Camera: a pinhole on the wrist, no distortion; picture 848 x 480 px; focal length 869.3 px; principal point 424.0 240.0 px. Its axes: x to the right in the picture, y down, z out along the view. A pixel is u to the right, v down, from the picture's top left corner.
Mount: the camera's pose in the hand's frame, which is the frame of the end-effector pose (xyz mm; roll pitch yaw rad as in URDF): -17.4 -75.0 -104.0 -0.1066 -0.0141 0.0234
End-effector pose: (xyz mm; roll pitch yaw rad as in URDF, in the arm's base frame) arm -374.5 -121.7 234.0 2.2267 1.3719 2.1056
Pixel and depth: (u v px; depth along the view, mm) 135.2 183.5 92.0
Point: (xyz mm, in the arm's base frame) -391.0 -199.1 272.6
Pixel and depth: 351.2 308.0 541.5
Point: 59.3 -158.5 257.1
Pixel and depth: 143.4 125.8 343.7
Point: -134.5 -255.2 321.9
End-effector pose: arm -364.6 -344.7 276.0 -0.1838 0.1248 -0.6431
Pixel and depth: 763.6 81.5 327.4
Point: -287.7 -468.6 504.3
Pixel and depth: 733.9 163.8 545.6
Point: -172.1 -460.9 701.2
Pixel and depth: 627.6 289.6 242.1
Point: -328.2 -383.0 410.6
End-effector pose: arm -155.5 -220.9 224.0 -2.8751 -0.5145 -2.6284
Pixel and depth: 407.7 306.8 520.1
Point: -255.5 -379.0 -141.8
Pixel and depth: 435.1 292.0 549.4
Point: -274.4 -402.7 -158.1
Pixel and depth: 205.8 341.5 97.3
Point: -88.2 -240.1 222.3
